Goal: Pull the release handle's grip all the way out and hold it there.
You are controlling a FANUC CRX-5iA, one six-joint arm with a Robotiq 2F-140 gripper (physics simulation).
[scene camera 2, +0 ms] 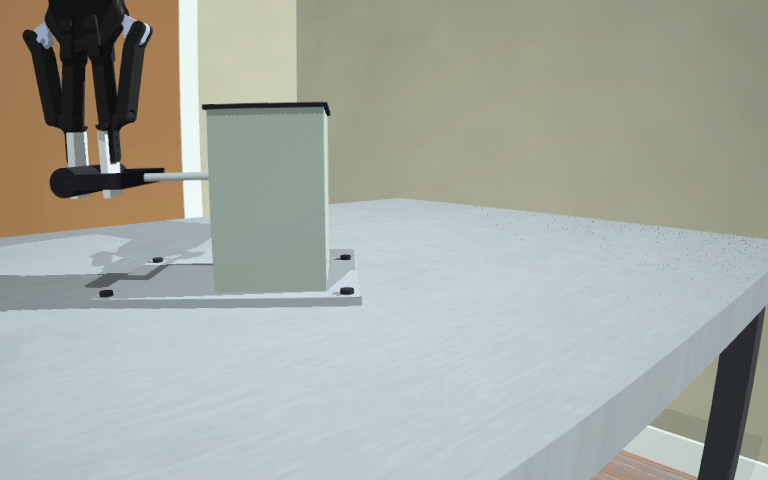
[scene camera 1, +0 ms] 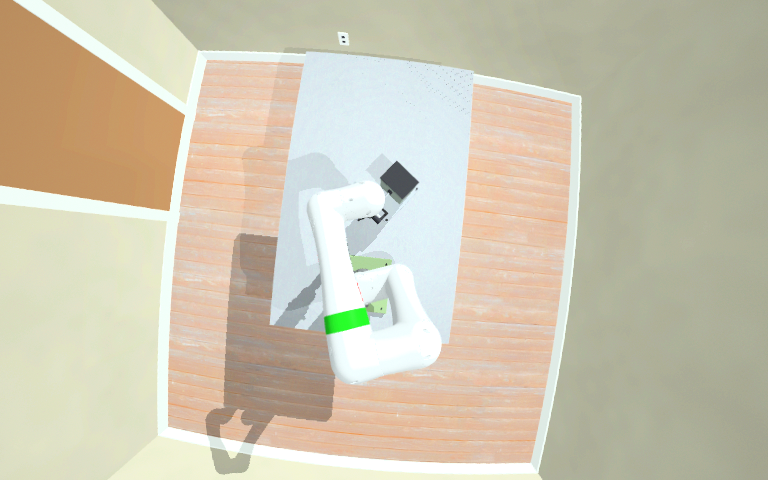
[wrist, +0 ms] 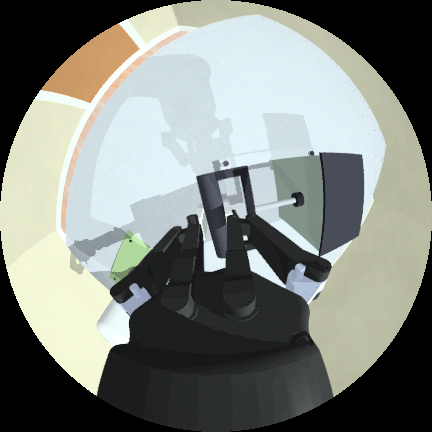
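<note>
The release handle's black grip is a round crossbar on a rectangular frame. It stands out from the housing on a pale rod, and a length of this rod shows between frame and housing. The housing is an upright grey-green box with a dark lid. My gripper points down and is shut on the grip's crossbar, one pale fingertip on each side. In scene camera 1 the arm hides the gripper. The rod's inner end is hidden in the housing.
The housing stands on a flat base plate with black bolts, on the pale table. The white arm reaches over the table from its green mount. A wall stands beyond the table's far end.
</note>
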